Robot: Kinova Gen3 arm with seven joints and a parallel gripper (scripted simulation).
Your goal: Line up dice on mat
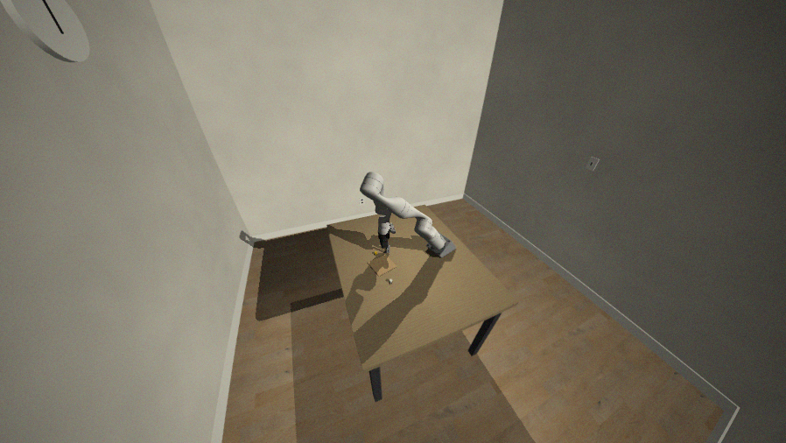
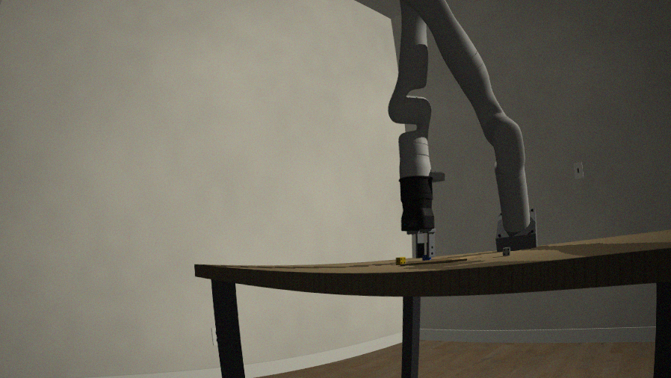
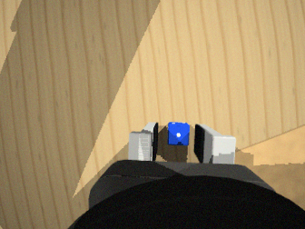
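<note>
Right now the blue die is 2 cm below my hand. Also, from my hand: white die: 25 cm to the left, 8 cm ahead, 2 cm below; tan mat: 10 cm to the left, 8 cm ahead, 3 cm below; yellow die: 8 cm ahead, 2 cm below, 1 cm to the right.
</note>
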